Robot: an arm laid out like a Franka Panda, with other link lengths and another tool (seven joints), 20 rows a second.
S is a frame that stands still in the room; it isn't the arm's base.
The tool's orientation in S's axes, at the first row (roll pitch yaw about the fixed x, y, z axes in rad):
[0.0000 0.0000 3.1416]
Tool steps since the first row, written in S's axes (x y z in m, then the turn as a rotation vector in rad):
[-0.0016 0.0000 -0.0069 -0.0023 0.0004 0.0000]
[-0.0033 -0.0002 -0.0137 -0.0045 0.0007 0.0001]
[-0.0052 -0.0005 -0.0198 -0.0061 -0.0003 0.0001]
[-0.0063 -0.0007 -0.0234 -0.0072 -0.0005 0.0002]
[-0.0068 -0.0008 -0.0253 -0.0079 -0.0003 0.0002]
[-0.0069 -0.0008 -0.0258 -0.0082 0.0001 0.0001]
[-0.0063 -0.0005 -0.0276 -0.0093 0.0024 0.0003]
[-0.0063 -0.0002 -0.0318 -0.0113 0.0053 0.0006]
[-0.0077 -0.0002 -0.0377 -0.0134 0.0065 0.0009]
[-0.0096 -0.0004 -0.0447 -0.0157 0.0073 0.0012]
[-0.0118 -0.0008 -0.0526 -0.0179 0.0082 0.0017]
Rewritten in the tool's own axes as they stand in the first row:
[0.0016 0.0000 -0.0069 0.0023 -0.0004 0.0000]
[0.0033 0.0002 -0.0137 0.0045 -0.0007 0.0001]
[0.0052 0.0005 -0.0198 0.0061 0.0003 0.0001]
[0.0063 0.0007 -0.0234 0.0072 0.0005 0.0002]
[0.0068 0.0008 -0.0253 0.0079 0.0003 0.0002]
[0.0069 0.0008 -0.0258 0.0082 -0.0001 0.0001]
[0.0063 0.0005 -0.0276 0.0093 -0.0024 0.0003]
[0.0063 0.0002 -0.0318 0.0113 -0.0053 0.0006]
[0.0077 0.0002 -0.0377 0.0134 -0.0065 0.0009]
[0.0096 0.0004 -0.0447 0.0157 -0.0073 0.0012]
[0.0118 0.0008 -0.0526 0.0179 -0.0082 0.0017]

